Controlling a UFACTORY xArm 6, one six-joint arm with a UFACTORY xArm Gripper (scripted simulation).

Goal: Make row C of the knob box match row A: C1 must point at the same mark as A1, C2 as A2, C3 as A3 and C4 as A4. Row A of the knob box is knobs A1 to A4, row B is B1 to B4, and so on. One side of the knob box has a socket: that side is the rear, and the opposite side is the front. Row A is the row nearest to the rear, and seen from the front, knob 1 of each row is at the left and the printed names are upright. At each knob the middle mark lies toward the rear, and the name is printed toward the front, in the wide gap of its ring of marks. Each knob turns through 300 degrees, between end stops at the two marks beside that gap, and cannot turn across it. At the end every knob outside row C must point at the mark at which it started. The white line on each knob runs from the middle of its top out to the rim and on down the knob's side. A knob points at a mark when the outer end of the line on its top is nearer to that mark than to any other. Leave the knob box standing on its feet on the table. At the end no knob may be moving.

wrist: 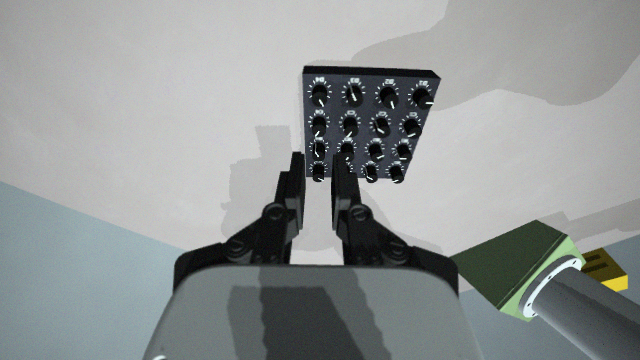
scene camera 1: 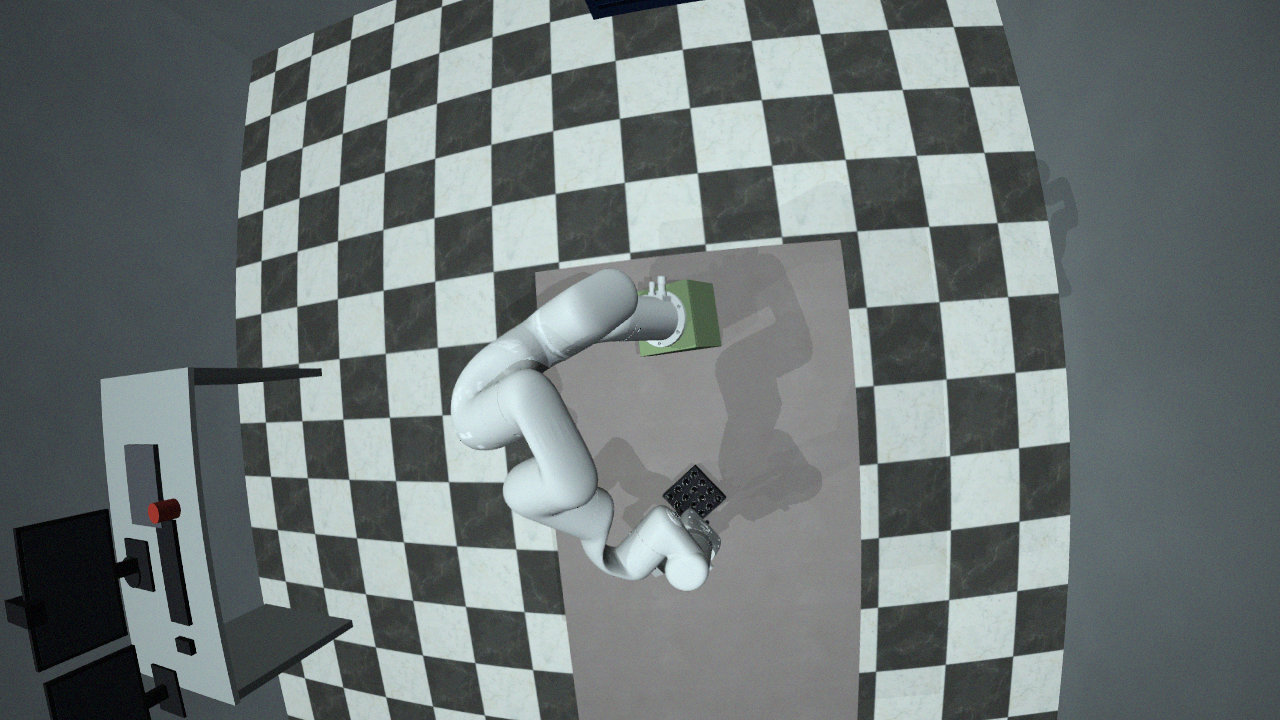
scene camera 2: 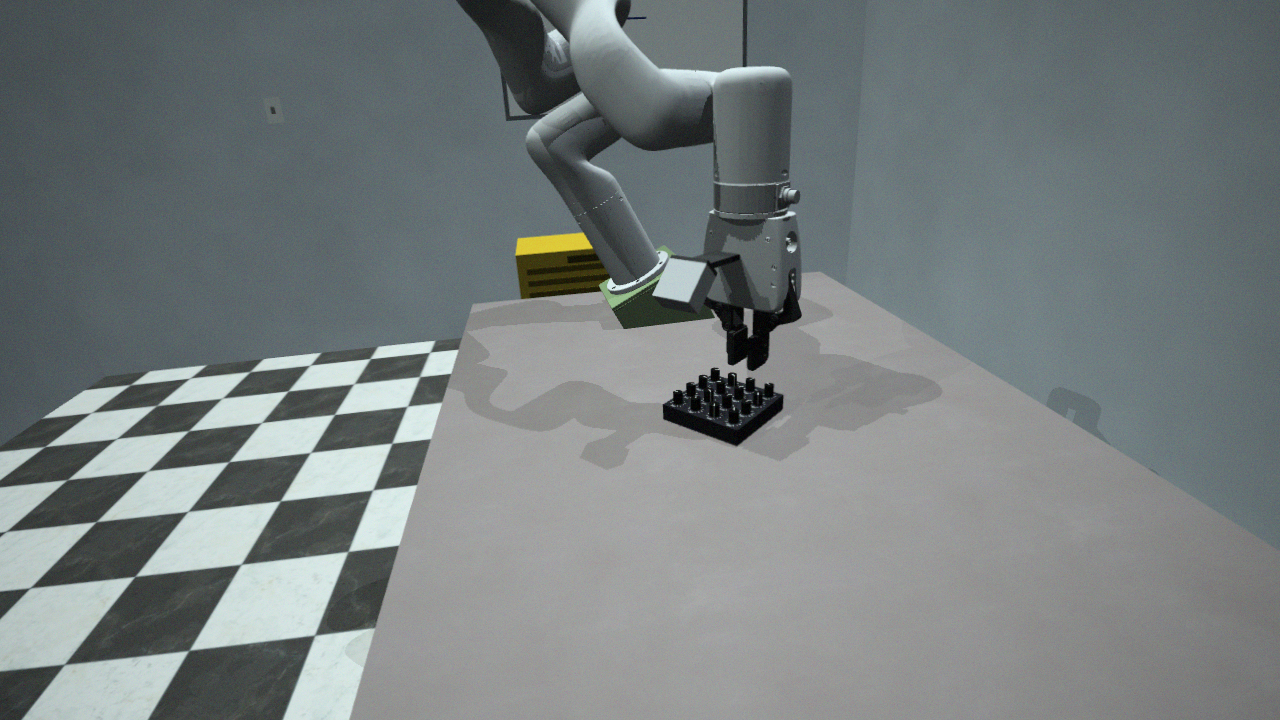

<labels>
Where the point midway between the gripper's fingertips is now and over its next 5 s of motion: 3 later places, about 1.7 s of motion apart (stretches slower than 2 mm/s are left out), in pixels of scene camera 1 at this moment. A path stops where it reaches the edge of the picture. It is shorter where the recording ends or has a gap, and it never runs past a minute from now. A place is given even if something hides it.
My gripper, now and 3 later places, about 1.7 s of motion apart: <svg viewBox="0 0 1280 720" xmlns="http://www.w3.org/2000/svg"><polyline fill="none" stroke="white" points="699,520 700,516 701,515 697,533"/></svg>
</labels>
